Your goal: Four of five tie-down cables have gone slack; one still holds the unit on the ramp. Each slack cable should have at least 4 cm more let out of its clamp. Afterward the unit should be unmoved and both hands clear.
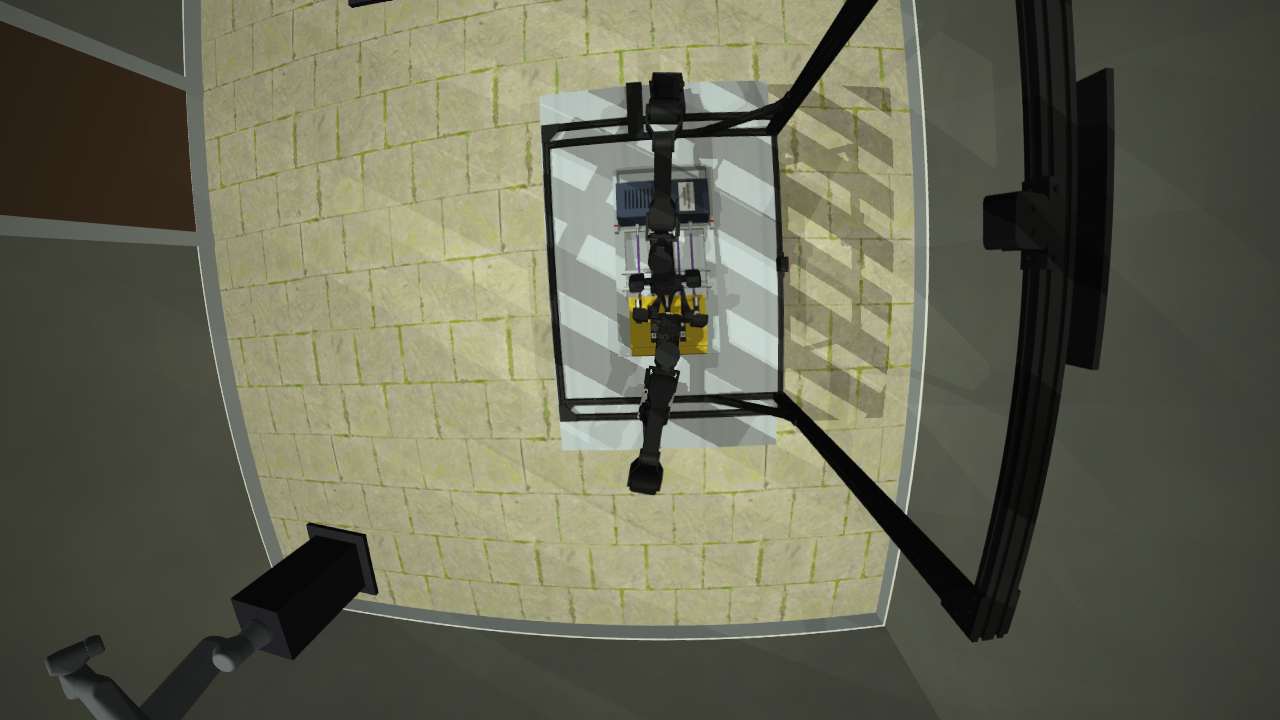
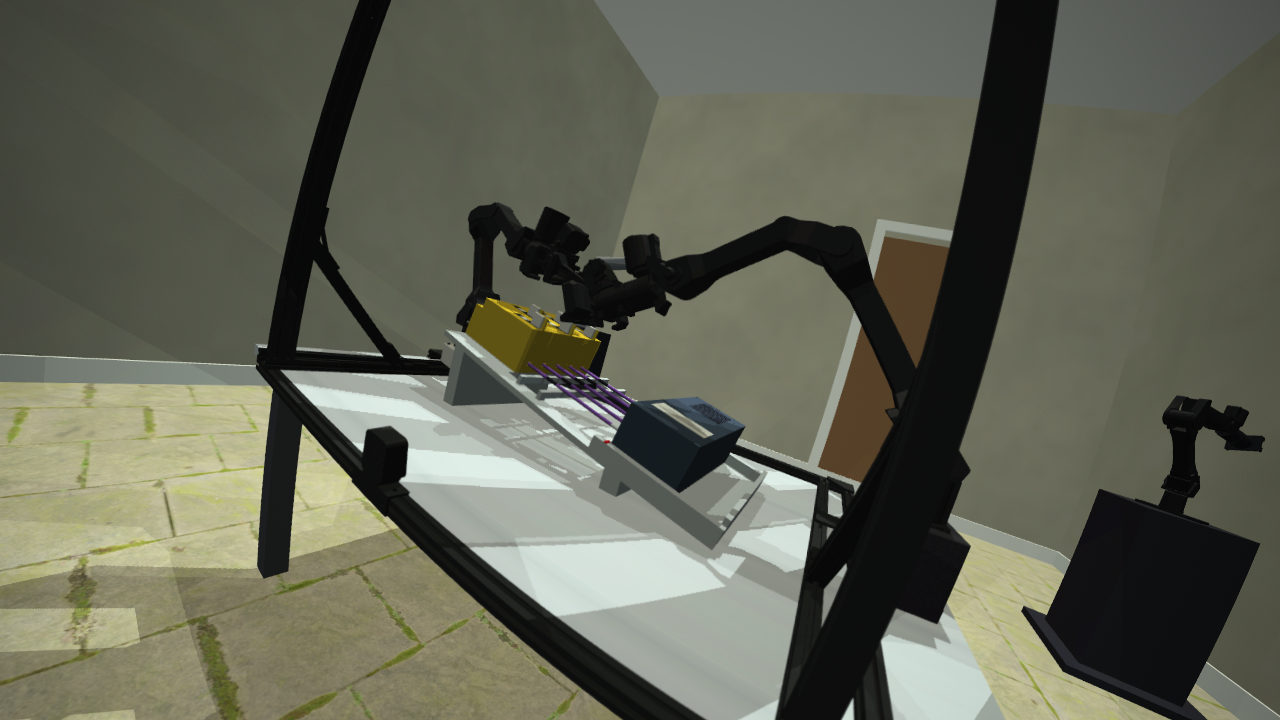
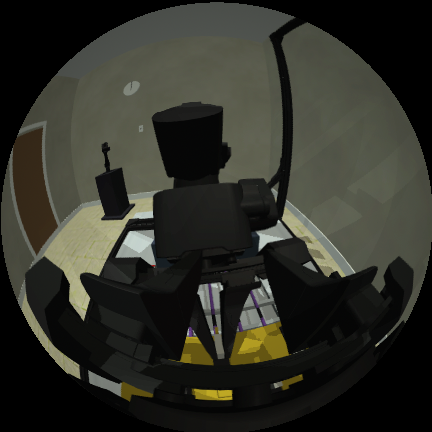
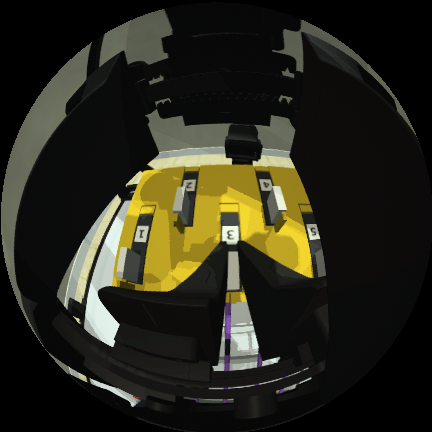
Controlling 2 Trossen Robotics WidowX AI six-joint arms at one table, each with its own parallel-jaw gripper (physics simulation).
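Note:
The dark blue unit (image 1: 633,202) (image 2: 666,447) sits on the lower part of the grey ramp (image 2: 675,513). Purple cables (image 1: 691,250) (image 2: 572,394) (image 4: 227,320) run from it to the yellow clamp block (image 1: 640,344) (image 2: 505,335) (image 3: 260,345) (image 4: 167,250). Numbered clamps have grey levers; levers 1 (image 4: 131,265), 2 (image 4: 180,202) and 4 (image 4: 276,202) show. My right gripper (image 2: 602,323) (image 4: 231,246) is shut on the grey lever of clamp 3 (image 4: 233,272). My left gripper is open, its fingers apart on both sides of the right fingers, with nothing held. Clamp 5 is partly hidden. Cable tension cannot be told.
The two arms meet closely above the block. A black frame (image 1: 553,268) edges the white table (image 2: 617,582). A small black box (image 2: 384,454) stands on the frame. Upright posts rise at the table's side. A separate pedestal (image 2: 1154,591) with a small arm stands on the floor.

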